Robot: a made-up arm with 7 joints. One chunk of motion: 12 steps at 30 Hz.
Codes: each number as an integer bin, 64 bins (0 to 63) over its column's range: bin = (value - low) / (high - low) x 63, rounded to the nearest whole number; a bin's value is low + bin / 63 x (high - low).
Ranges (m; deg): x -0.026..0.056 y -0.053..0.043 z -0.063..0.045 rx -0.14..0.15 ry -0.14..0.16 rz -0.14..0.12
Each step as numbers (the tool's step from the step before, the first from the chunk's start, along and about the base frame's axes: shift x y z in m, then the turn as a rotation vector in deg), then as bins.
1 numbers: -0.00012 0.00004 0.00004 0.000 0.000 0.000
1 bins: 20 35 37 30 29 34
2 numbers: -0.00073 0.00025 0.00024 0.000 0.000 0.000
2 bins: 19 35 37 30 29 34
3 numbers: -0.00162 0.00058 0.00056 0.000 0.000 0.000
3 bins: 19 35 37 30 29 34
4 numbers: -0.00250 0.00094 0.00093 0.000 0.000 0.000
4 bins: 18 35 37 30 29 34
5 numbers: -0.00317 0.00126 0.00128 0.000 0.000 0.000
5 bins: 18 36 37 30 29 34
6 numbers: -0.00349 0.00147 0.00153 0.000 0.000 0.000
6 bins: 17 36 38 30 29 34
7 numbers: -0.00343 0.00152 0.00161 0.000 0.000 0.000
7 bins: 17 36 38 30 29 34
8 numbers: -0.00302 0.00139 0.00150 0.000 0.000 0.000
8 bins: 18 36 38 30 29 34
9 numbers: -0.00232 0.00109 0.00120 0.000 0.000 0.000
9 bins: 18 35 37 30 29 34
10 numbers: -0.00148 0.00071 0.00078 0.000 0.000 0.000
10 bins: 19 35 37 30 29 34
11 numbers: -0.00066 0.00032 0.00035 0.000 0.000 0.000
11 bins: 19 35 37 30 29 34
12 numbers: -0.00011 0.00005 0.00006 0.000 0.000 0.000
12 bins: 20 35 37 30 29 34
